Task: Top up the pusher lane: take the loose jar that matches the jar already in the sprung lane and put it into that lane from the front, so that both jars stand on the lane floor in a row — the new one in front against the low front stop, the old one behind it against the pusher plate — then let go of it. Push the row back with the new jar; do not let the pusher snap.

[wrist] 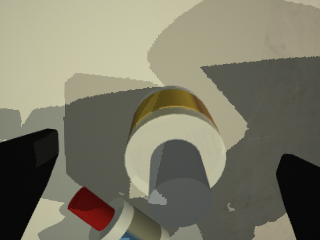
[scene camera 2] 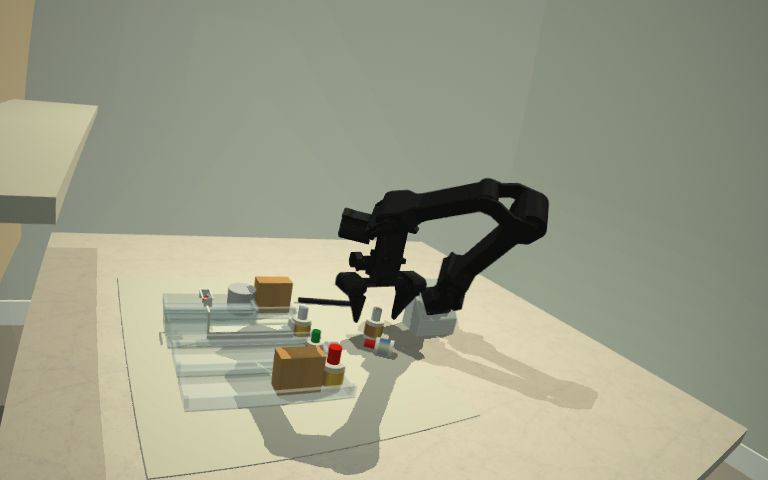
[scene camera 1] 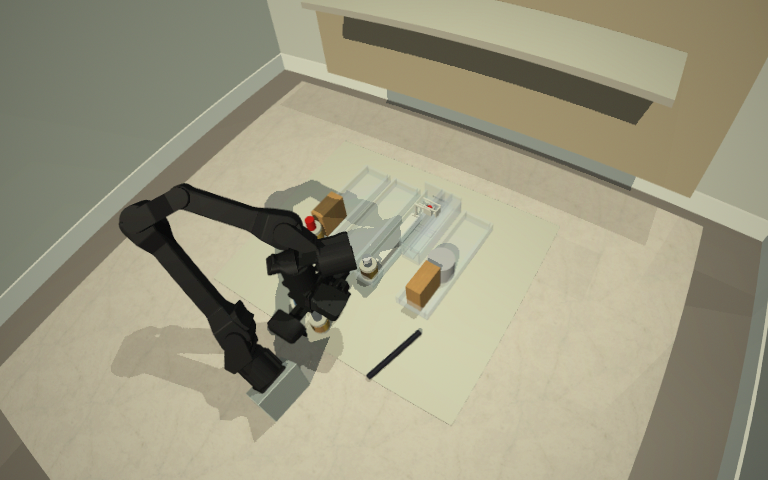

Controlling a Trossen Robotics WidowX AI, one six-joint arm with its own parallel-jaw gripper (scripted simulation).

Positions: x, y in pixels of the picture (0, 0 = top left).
Scene:
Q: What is my gripper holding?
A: Nothing.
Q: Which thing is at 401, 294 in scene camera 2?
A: My gripper.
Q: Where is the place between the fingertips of my gripper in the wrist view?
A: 173, 155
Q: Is my gripper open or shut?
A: Open.

